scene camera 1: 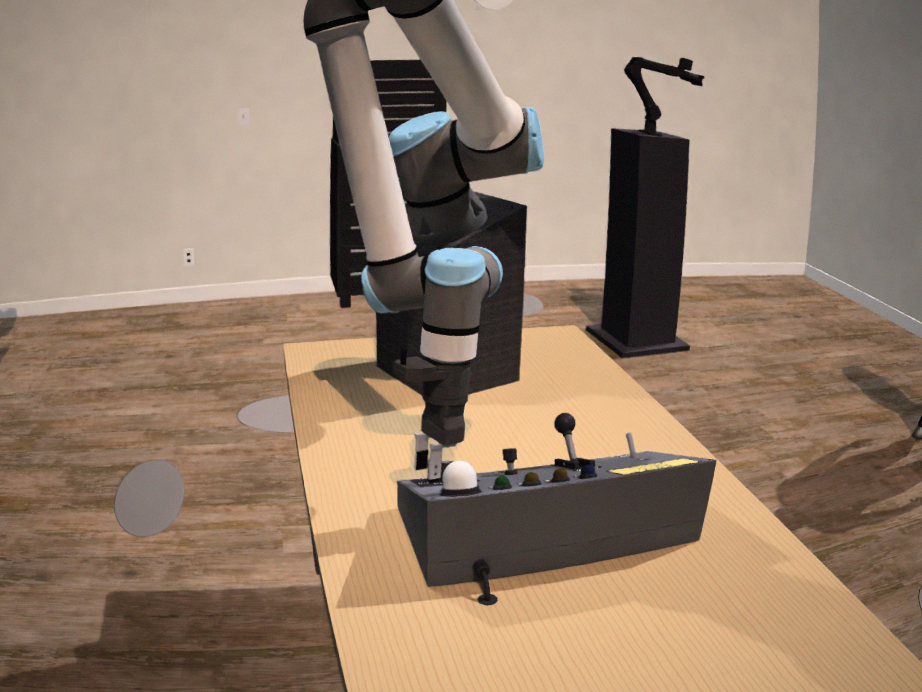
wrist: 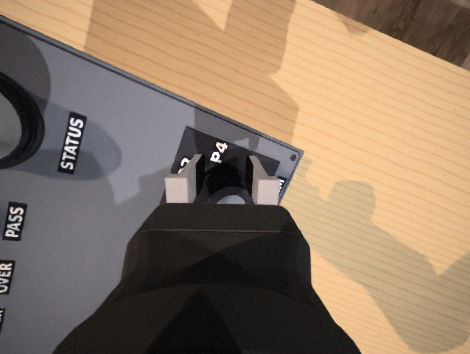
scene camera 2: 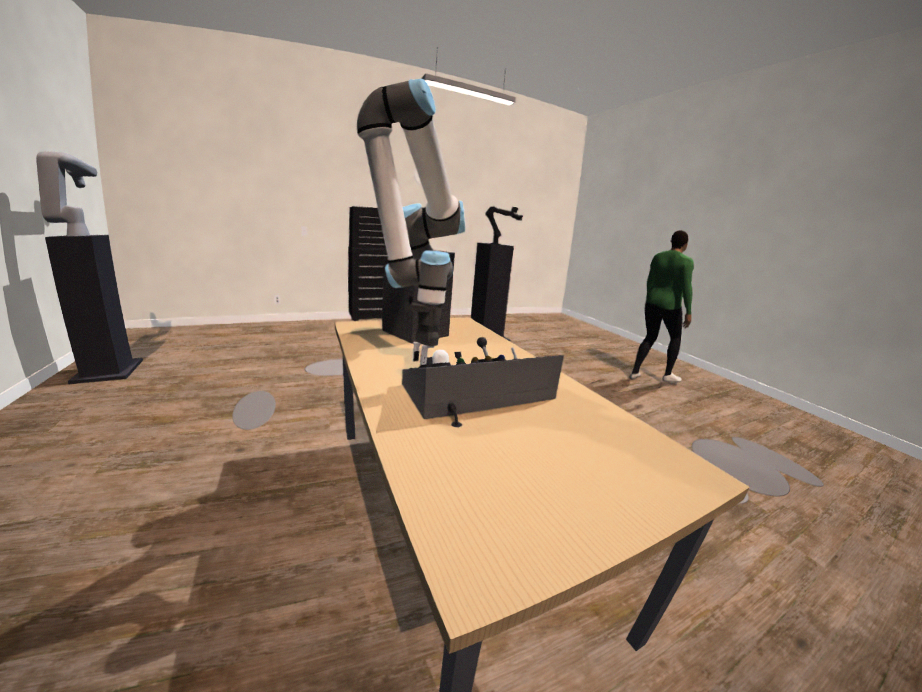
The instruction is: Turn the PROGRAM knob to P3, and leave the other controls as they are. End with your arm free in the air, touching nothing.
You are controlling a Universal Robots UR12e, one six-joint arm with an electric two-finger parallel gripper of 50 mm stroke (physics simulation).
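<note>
The PROGRAM knob, dark with a grey cap, is at a corner of the grey control panel. Its label P4 shows beyond it in the wrist view; the P3 label is mostly covered by the left finger. My gripper points down at the knob. Its fingers stand apart, one to each side of the knob in the wrist view. Whether either finger touches the knob is not clear. The gripper body hides the near part of the knob, and its pointer does not show.
A white dome stands close beside the gripper. Round buttons, a black-topped stub, a ball-topped lever and a toggle stand along the panel. A black hooked lever sticks out at the panel's front. The panel rests on a wooden table.
</note>
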